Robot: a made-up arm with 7 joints. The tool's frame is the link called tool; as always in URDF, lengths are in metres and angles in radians. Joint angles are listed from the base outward.
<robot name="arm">
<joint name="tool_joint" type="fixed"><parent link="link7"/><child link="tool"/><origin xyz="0 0 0" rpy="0 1.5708 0"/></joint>
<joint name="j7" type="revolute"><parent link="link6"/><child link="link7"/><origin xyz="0 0 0" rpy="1.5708 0 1.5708"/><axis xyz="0 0 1"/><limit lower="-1.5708" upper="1.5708"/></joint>
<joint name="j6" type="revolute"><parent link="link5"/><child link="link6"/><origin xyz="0 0 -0.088" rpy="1.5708 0 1.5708"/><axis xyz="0 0 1"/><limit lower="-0.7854" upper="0.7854"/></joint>
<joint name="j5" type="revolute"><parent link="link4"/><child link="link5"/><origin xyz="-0.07 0 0" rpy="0 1.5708 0"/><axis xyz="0 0 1"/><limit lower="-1.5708" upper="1.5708"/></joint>
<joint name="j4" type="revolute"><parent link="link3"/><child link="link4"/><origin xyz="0 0 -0.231" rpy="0 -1.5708 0"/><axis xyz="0 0 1"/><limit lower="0" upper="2.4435"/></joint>
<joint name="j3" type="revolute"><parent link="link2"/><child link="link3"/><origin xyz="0 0.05 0" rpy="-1.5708 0 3.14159"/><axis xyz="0 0 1"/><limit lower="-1.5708" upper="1.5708"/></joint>
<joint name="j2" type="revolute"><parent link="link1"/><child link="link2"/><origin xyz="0 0 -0.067" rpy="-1.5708 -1.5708 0"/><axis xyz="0 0 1"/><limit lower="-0.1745" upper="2"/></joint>
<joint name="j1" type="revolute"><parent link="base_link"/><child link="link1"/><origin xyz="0 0.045 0" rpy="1.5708 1.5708 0"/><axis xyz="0 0 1"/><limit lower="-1.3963" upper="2"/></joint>
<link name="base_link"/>
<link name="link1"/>
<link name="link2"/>
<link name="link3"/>
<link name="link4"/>
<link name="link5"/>
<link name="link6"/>
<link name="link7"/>
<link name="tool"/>
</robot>
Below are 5 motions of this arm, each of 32 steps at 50 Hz.
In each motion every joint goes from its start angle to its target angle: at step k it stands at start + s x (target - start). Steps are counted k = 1, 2, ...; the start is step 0. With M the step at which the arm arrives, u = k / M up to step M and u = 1 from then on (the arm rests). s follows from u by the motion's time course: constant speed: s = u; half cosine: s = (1 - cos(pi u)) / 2; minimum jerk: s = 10 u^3 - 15 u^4 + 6 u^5.
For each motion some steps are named. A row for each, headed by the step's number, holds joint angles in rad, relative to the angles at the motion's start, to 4 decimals.
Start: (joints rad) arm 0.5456 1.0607 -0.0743 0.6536 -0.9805 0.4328 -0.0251
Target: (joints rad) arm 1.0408 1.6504 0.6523 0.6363 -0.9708 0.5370 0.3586
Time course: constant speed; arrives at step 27
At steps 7, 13, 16, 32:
7: 0.1284 0.1529 0.1884 -0.0045 0.0025 0.0270 0.0995
13: 0.2384 0.2839 0.3498 -0.0083 0.0047 0.0502 0.1847
16: 0.2935 0.3495 0.4306 -0.0103 0.0057 0.0617 0.2274
32: 0.4952 0.5897 0.7266 -0.0173 0.0097 0.1042 0.3837

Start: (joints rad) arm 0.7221 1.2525 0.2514 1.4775 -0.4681 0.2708 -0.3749
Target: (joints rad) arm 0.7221 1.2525 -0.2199 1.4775 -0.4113 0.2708 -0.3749
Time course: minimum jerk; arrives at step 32
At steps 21, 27, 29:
21: 0.0000 0.0000 -0.3650 0.0000 0.0440 0.0000 0.0000
27: 0.0000 0.0000 -0.4573 0.0000 0.0551 0.0000 0.0000
29: 0.0000 0.0000 -0.4679 0.0000 0.0564 0.0000 0.0000

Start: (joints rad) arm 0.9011 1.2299 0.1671 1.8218 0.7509 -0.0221 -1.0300
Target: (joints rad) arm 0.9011 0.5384 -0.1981 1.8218 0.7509 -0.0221 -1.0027
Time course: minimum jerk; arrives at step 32
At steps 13, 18, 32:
13: 0.0000 -0.2270 -0.1199 0.0000 0.0000 0.0000 0.0090
18: 0.0000 -0.4259 -0.2250 0.0000 0.0000 0.0000 0.0168
32: 0.0000 -0.6915 -0.3652 0.0000 0.0000 0.0000 0.0273

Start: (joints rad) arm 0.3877 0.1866 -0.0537 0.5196 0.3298 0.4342 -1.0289
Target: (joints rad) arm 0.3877 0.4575 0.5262 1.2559 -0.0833 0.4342 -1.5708
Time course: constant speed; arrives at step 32
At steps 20, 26, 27, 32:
20: 0.0000 0.1693 0.3624 0.4602 -0.2582 0.0000 -0.3387
26: 0.0000 0.2201 0.4712 0.5982 -0.3356 0.0000 -0.4403
27: 0.0000 0.2286 0.4893 0.6213 -0.3486 0.0000 -0.4572
32: 0.0000 0.2709 0.5799 0.7363 -0.4131 0.0000 -0.5419

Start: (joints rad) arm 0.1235 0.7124 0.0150 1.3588 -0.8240 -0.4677 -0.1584
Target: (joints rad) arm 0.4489 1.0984 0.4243 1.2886 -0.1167 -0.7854 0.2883
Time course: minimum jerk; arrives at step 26
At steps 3, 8, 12, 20, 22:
3: 0.0042 0.0050 0.0052 -0.0009 0.0091 -0.0041 0.0057
8: 0.0564 0.0669 0.0710 -0.0122 0.1226 -0.0551 0.0775
12: 0.1393 0.1653 0.1752 -0.0301 0.3028 -0.1360 0.1913
20: 0.2980 0.3535 0.3748 -0.0643 0.6477 -0.2909 0.4091
22: 0.3161 0.3750 0.3976 -0.0682 0.6871 -0.3086 0.4340

